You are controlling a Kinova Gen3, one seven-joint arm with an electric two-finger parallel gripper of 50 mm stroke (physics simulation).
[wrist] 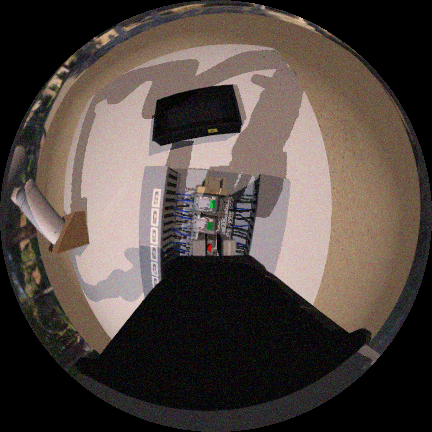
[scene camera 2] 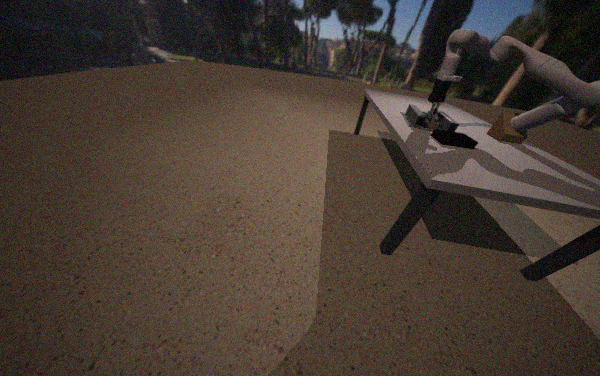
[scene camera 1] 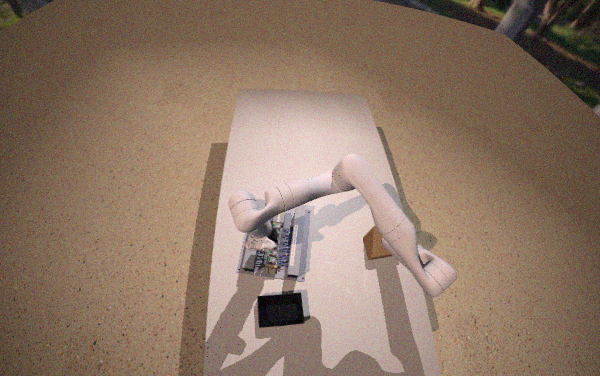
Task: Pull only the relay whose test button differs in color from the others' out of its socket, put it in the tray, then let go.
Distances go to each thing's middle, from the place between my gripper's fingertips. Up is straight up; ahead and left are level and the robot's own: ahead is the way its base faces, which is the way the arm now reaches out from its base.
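The grey panel [scene camera 1: 260, 270] is 70 mm below my hand, and it is also 50 mm to the right of my hand and 20 mm behind it.
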